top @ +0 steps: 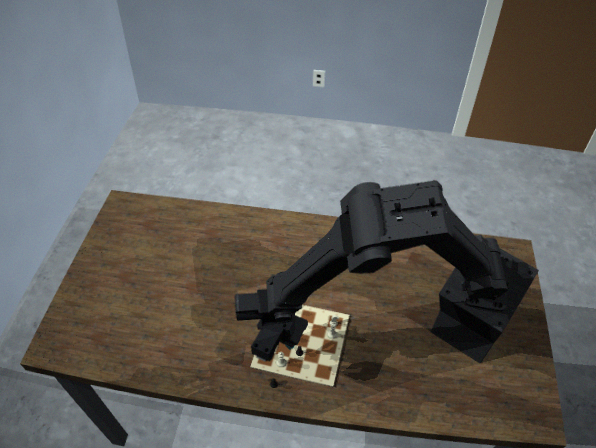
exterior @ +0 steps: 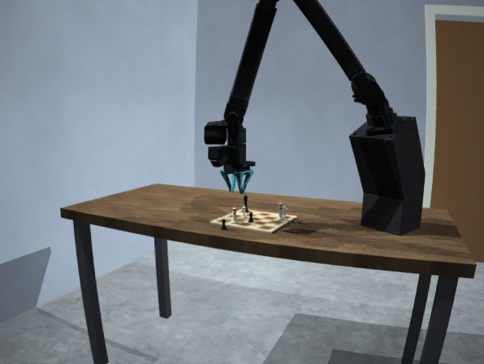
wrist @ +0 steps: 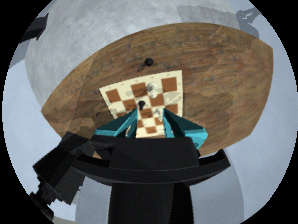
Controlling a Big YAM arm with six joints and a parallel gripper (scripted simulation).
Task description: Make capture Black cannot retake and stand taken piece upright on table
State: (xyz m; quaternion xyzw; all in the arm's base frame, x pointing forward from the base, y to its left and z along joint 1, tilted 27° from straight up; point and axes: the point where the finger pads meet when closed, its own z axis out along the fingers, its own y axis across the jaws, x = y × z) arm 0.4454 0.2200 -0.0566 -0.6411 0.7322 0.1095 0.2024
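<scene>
Now: the chessboard 20 mm behind my hand, 80 mm to the right of it and 110 mm below it. Round my hand: tall black piece (70 mm ahead, 150 mm to the right, 80 mm below); tall white piece (90 mm behind, 120 mm to the right, 80 mm below).
</scene>
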